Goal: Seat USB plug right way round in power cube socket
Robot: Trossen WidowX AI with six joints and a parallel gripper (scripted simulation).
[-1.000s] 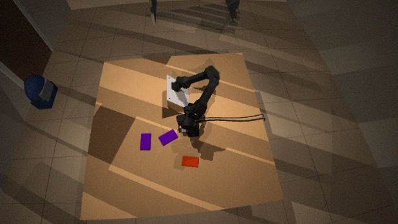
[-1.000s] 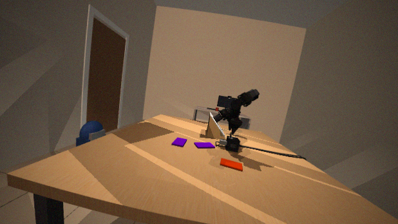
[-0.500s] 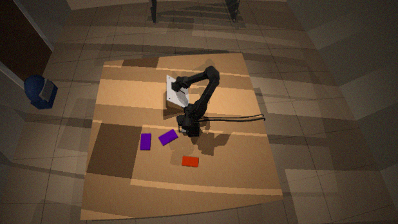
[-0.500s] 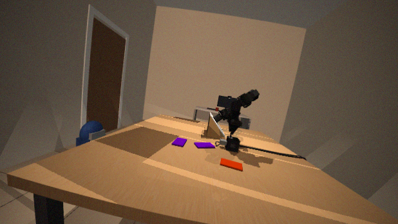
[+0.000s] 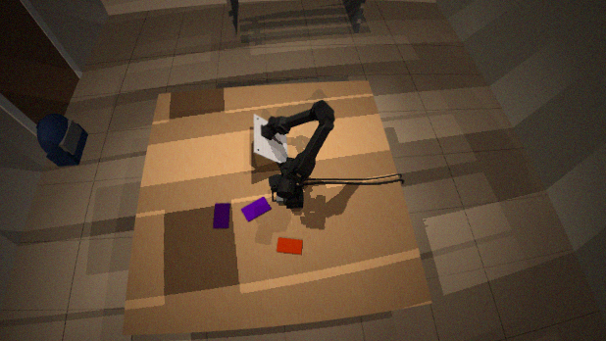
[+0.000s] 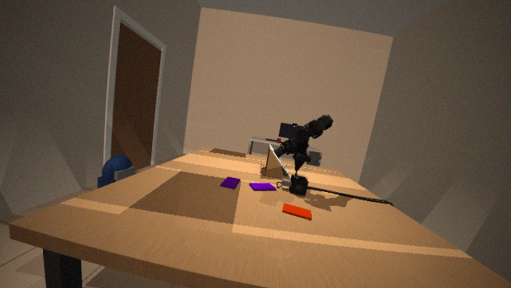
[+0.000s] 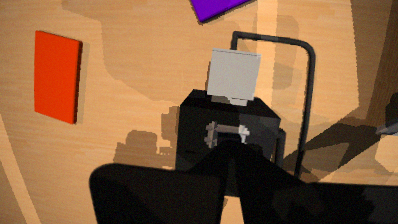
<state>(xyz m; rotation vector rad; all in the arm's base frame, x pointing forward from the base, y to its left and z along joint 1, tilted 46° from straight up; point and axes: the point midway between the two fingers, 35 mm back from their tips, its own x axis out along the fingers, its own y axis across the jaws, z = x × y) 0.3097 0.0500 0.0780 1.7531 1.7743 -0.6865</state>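
Now: gripper tip 2 cm above the silver USB plug. Round my gripper tip: orange-red block: 22 cm ahead, 10 cm below, 1 cm to the right.
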